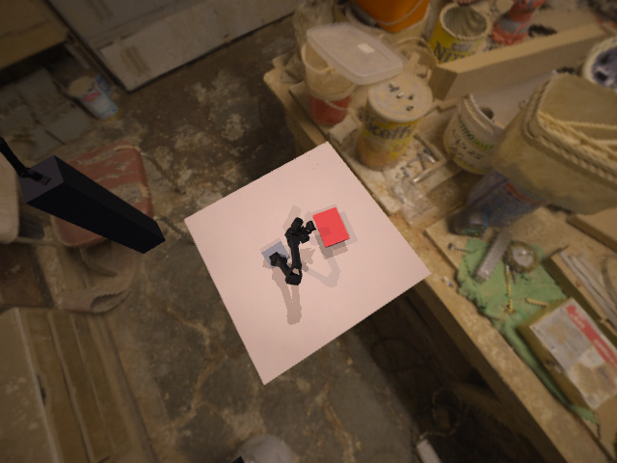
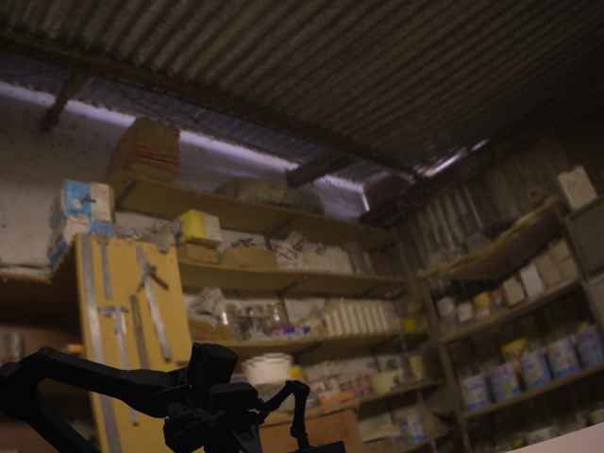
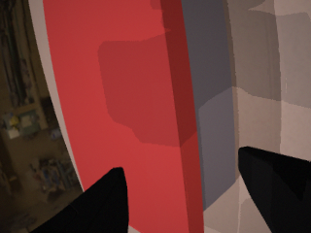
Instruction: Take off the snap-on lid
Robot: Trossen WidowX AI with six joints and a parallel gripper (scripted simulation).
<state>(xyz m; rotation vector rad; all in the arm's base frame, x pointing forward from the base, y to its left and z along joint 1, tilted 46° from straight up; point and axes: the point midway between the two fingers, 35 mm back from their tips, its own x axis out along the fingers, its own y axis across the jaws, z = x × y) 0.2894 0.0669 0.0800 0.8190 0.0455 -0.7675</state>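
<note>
My gripper tip is now 12 cm short of the red lid, 4 cm above it and 3 cm to the left of it. Also, from my gripper tip: storage box (12 cm ahead, 9 cm below, 3 cm to the right).
</note>
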